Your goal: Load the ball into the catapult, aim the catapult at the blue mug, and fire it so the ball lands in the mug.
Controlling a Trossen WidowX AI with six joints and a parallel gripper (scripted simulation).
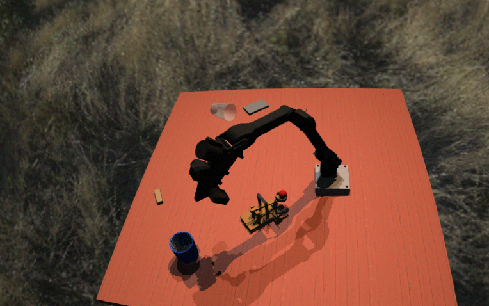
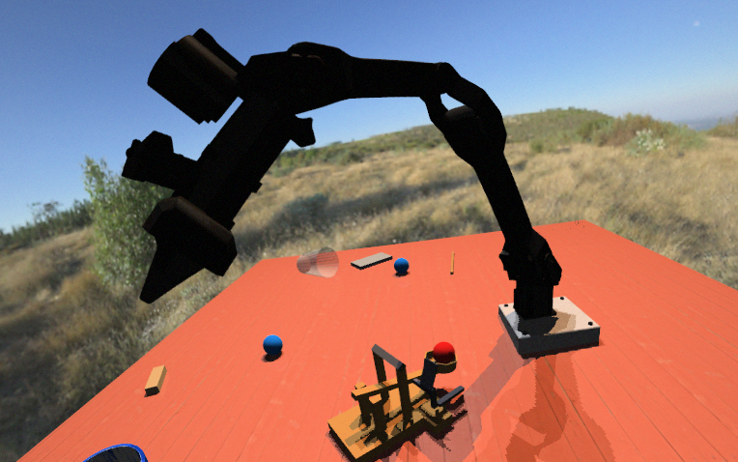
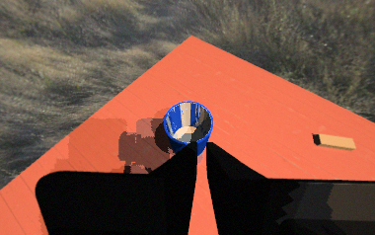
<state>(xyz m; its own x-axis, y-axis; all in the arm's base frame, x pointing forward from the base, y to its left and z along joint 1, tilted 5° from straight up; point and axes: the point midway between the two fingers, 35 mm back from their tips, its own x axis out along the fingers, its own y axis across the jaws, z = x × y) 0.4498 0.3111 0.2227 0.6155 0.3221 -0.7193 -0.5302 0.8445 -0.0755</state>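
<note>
Now: gripper tip 27 cm past the red ball, 17 cm to the left of it and 20 cm above it. The rest, counted from my gripper tip: wooden catapult 22 cm behind, 12 cm to the right, 21 cm below; then blue mug 8 cm ahead, 7 cm to the left, 23 cm below; then small wooden block 27 cm ahead, 21 cm to the right, 25 cm below.
</note>
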